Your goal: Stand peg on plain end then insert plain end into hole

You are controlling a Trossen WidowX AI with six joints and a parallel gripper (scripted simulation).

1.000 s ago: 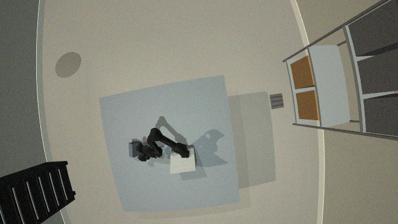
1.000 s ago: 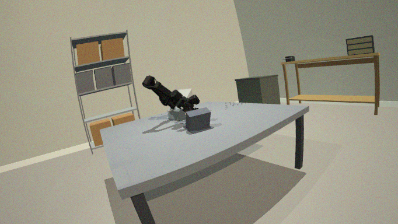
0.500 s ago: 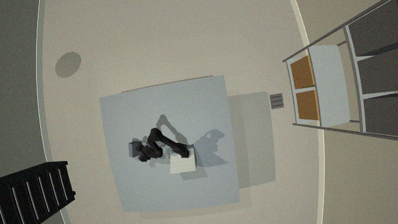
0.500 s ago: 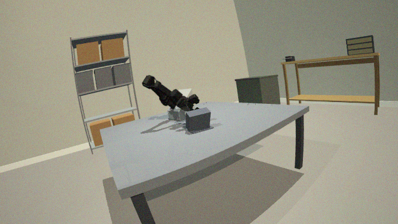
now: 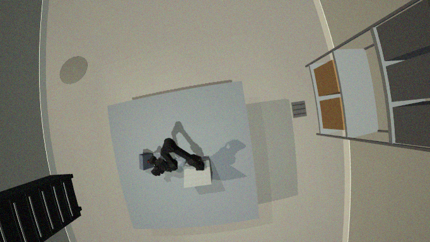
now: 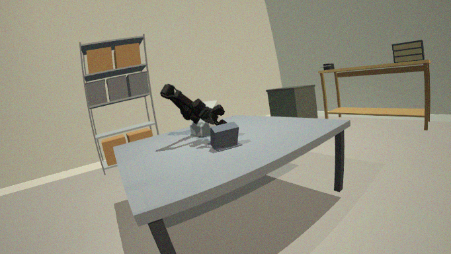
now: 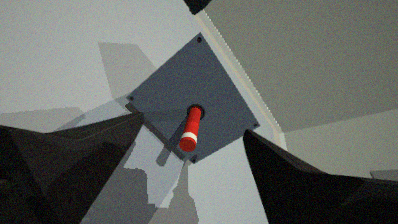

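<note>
My gripper tip is now 1 cm short of the red peg, 1 cm to the left of it and 1 cm above it. From my gripper tip the other things lie so: sloped grey panel 6 cm ahead, 1 cm to the right, 4 cm below.
</note>
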